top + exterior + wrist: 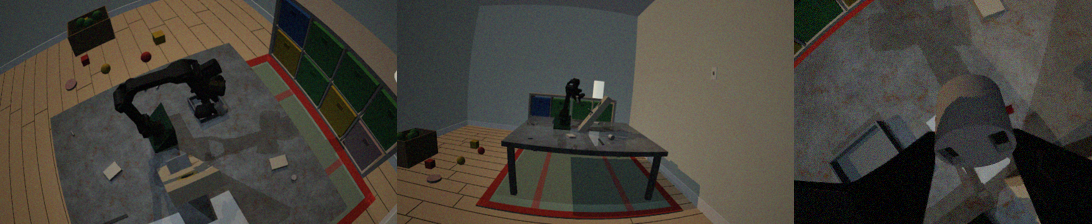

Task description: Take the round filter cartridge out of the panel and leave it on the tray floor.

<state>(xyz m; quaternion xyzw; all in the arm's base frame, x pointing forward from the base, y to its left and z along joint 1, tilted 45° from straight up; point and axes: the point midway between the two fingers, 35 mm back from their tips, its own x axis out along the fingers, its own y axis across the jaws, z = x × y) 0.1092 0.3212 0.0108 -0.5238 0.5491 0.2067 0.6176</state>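
Now: gripper tip 200 mm past the grey tray, 40 mm to the right of it and 260 mm above it. From my gripper tip the other things lie so: round filter cartridge: right at my gripper tip.
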